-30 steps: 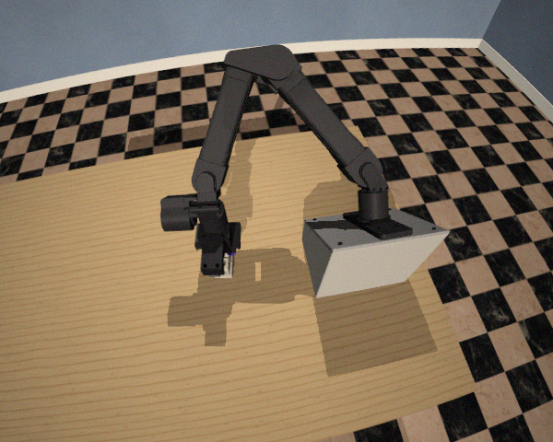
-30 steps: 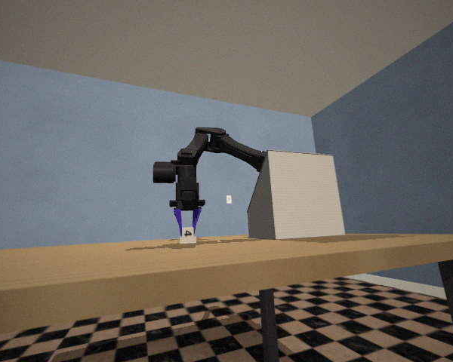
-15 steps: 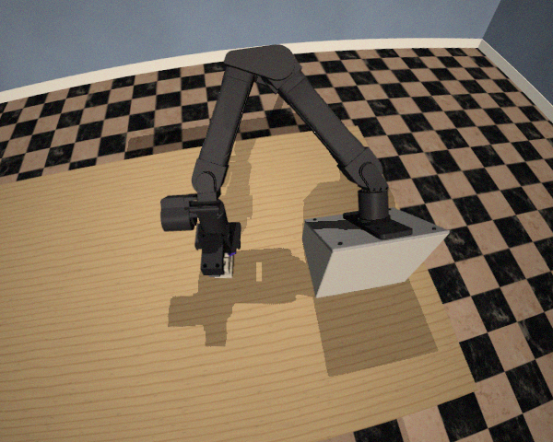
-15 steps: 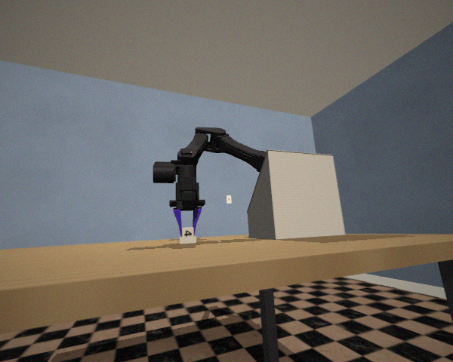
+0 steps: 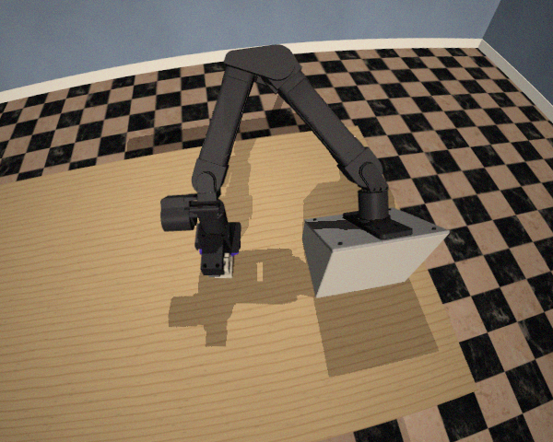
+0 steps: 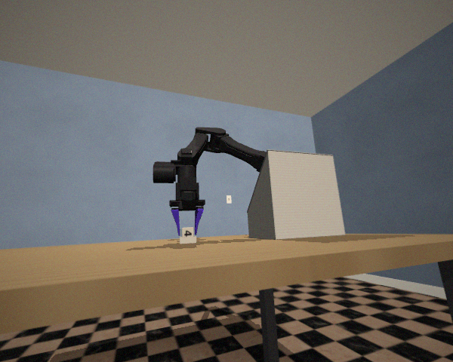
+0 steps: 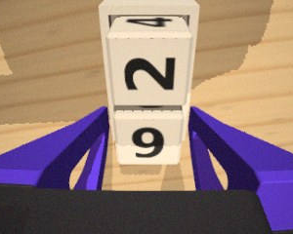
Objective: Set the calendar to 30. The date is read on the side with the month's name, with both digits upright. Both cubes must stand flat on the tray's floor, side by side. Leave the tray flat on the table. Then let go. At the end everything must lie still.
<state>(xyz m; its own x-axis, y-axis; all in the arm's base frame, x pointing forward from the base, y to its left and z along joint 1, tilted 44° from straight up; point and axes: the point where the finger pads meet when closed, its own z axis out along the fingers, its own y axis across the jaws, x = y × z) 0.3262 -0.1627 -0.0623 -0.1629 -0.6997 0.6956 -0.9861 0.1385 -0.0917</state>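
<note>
Now: the white tray 20 mm to the left of my hand and 20 mm below it.
</note>
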